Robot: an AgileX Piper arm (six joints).
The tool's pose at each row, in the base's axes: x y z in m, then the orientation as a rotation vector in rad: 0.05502, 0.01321, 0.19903, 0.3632, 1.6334, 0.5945; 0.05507, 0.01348, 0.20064, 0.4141, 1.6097, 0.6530; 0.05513, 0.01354, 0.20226, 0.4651, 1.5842, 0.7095; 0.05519, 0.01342, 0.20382, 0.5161, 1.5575, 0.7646; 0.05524, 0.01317, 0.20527, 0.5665, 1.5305, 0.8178; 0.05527, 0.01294, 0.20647, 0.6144, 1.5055, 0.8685
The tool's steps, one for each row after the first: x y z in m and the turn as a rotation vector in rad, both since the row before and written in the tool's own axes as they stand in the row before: -0.00118, 0.00113, -0.00002, -0.0128, -0.0123, 0.0687; -0.00123, 0.00106, -0.00001, -0.0118, -0.0131, 0.0679; -0.00123, 0.00096, -0.00001, -0.0110, -0.0131, 0.0675; -0.00118, 0.00088, -0.00002, -0.0100, -0.0125, 0.0663; -0.00094, 0.00078, -0.00001, -0.0088, -0.0100, 0.0634
